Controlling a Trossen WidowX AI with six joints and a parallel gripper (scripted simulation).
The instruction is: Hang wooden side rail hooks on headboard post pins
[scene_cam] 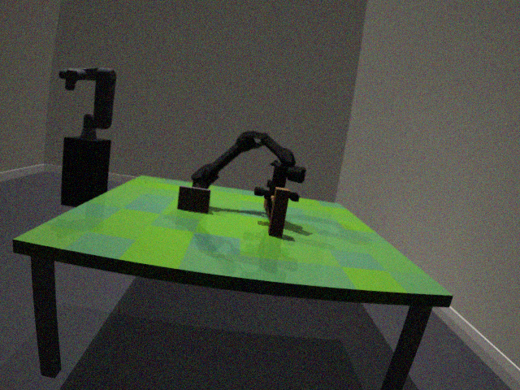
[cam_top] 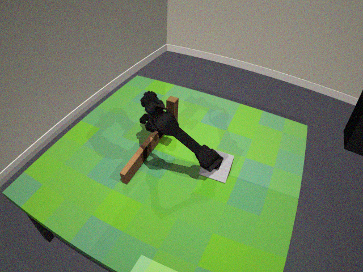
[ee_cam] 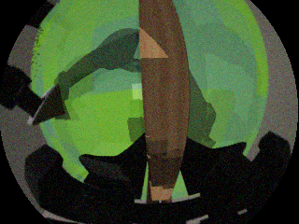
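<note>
Now: gripper tip 160 mm to the left of the headboard post, 40 mm below it and 10 mm short of it.
</note>
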